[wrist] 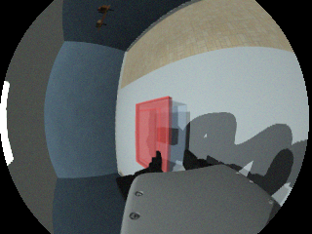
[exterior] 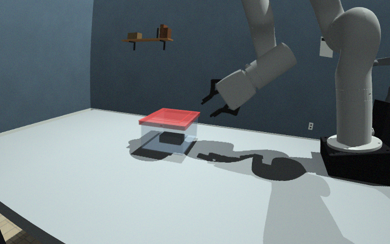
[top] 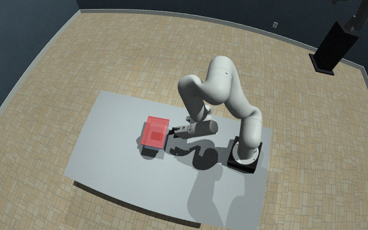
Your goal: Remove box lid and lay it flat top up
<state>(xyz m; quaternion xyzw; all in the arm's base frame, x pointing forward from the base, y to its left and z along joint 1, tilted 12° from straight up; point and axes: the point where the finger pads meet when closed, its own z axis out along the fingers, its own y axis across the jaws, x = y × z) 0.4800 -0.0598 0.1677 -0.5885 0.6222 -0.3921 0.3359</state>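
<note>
Right now the red lid is 13 cm ahead of my hand, 2 cm to the right of it and 5 cm below it. Also, from my hand: box (13 cm ahead, 2 cm to the right, 10 cm below).
</note>
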